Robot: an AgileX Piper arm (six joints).
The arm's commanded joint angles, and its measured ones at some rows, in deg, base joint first. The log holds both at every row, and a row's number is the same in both.
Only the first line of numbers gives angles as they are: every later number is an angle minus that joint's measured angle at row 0.
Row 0, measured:
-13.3, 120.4, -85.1, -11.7, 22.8, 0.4
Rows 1 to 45, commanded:
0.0, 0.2, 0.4, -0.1, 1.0, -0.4
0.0, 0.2, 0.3, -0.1, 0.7, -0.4
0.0, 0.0, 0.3, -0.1, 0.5, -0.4
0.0, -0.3, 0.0, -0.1, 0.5, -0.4
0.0, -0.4, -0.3, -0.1, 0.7, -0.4
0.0, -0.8, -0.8, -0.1, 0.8, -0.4
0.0, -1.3, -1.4, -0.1, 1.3, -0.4
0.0, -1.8, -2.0, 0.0, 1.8, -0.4
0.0, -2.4, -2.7, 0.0, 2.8, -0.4
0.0, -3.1, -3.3, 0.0, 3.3, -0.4
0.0, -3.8, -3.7, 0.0, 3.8, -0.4
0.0, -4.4, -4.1, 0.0, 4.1, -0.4
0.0, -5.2, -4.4, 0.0, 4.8, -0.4
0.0, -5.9, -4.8, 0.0, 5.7, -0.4
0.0, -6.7, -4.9, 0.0, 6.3, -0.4
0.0, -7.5, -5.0, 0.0, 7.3, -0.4
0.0, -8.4, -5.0, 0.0, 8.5, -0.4
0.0, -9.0, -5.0, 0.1, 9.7, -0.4
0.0, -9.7, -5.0, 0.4, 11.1, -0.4
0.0, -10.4, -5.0, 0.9, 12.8, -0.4
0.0, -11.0, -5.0, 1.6, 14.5, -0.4
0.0, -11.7, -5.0, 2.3, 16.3, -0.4
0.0, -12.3, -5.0, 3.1, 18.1, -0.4
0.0, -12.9, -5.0, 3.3, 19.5, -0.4
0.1, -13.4, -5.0, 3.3, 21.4, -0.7
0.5, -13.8, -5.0, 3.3, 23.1, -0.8
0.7, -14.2, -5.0, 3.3, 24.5, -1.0
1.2, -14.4, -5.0, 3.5, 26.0, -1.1
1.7, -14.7, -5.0, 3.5, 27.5, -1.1
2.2, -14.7, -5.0, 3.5, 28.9, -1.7
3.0, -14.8, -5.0, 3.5, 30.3, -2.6
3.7, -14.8, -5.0, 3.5, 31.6, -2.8
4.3, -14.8, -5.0, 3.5, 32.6, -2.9
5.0, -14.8, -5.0, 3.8, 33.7, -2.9
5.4, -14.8, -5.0, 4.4, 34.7, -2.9
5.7, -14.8, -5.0, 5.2, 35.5, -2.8
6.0, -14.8, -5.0, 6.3, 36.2, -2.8
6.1, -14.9, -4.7, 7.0, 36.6, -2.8
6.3, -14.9, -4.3, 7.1, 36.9, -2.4
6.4, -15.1, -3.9, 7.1, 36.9, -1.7
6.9, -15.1, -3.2, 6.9, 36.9, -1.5
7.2, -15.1, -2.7, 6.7, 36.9, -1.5
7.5, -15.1, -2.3, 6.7, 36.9, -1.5
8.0, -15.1, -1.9, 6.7, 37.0, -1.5
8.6, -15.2, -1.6, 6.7, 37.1, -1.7
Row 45, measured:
6.9, -14.2, -3.1, 7.0, 35.4, -1.8
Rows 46 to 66, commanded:
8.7, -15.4, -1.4, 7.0, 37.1, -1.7
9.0, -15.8, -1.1, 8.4, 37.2, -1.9
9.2, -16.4, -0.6, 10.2, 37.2, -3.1
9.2, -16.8, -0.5, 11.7, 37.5, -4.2
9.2, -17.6, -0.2, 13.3, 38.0, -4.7
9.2, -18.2, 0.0, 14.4, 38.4, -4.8
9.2, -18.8, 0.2, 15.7, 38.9, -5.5
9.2, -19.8, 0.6, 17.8, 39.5, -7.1
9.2, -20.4, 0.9, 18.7, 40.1, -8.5
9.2, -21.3, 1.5, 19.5, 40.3, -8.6
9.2, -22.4, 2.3, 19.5, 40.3, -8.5
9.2, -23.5, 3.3, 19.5, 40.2, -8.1
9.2, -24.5, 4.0, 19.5, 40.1, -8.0
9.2, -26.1, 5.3, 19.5, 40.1, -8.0
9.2, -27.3, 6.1, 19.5, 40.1, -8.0
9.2, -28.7, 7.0, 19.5, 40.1, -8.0
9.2, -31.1, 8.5, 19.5, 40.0, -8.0
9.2, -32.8, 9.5, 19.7, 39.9, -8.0
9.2, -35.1, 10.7, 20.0, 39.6, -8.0
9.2, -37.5, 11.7, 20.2, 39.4, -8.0
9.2, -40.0, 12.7, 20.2, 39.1, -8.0
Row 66, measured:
9.2, -31.8, 9.3, 19.7, 38.8, -7.4
